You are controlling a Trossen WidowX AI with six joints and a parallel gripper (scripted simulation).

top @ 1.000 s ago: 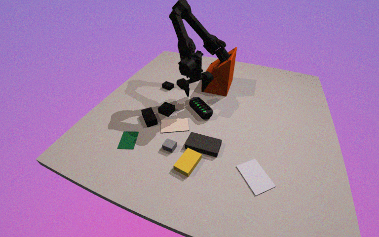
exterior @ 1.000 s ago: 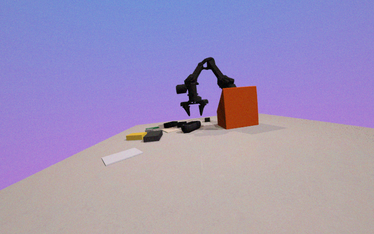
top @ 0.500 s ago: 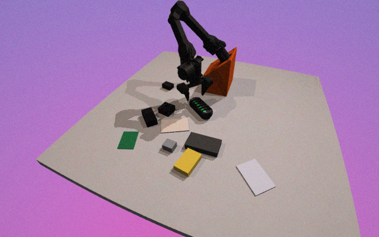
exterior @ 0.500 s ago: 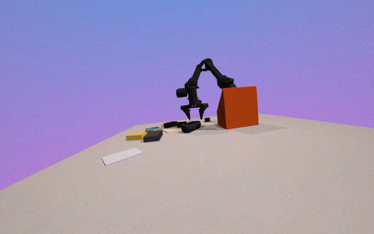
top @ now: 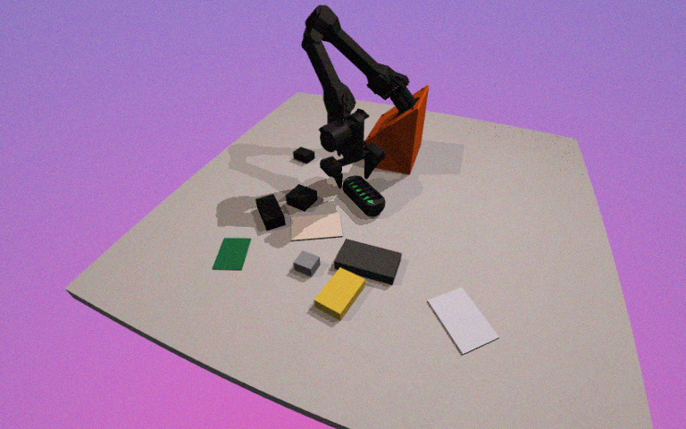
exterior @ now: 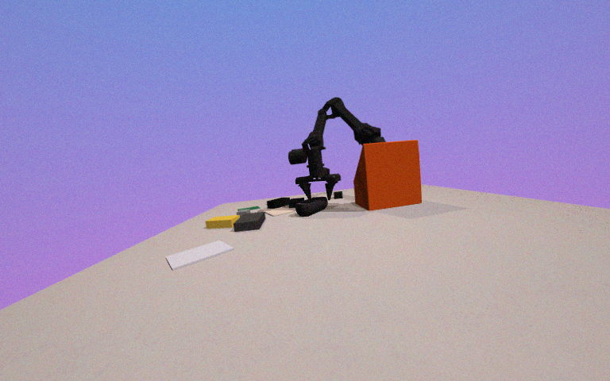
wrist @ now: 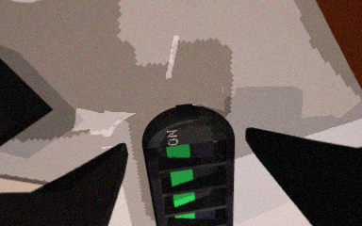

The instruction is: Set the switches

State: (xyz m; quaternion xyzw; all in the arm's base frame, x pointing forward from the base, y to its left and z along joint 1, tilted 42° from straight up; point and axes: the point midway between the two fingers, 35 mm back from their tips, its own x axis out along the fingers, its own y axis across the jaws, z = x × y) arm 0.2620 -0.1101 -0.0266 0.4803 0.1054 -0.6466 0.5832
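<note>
Now: the beige card 18 cm ahead of my gripper tip, 1 cm to the right of it and 3 cm below it. From my gripper tip the other things lie so: grey cube 31 cm ahead, 4 cm to the left, 2 cm below; yellow block 35 cm ahead, 16 cm to the left, 2 cm below; dark grey box 23 cm ahead, 17 cm to the left, 2 cm below.
</note>
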